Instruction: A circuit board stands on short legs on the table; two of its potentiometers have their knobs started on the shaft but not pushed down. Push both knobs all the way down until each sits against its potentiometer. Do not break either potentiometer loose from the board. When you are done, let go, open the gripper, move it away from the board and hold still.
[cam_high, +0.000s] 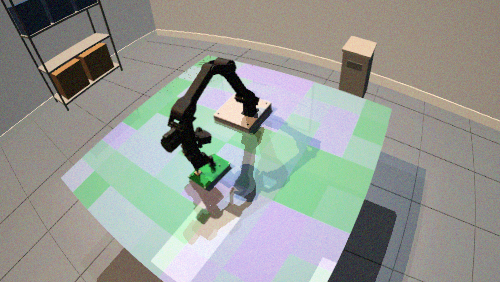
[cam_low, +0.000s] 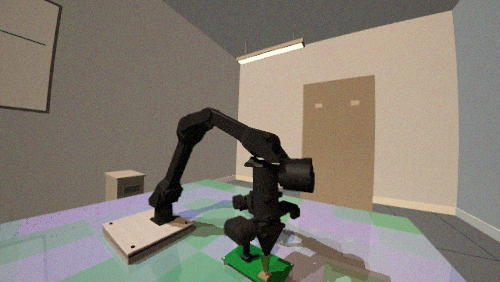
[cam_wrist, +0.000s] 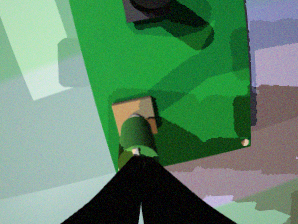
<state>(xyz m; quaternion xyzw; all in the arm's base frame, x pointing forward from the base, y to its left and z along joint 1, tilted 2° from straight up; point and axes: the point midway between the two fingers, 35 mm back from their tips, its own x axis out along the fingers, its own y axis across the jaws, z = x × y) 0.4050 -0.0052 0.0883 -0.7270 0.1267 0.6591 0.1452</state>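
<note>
Now: gripper tip 1 cm above the potentiometer knob. Round my gripper tip: dark knob (7 cm behind, 3 cm to the left, 2 cm below).
</note>
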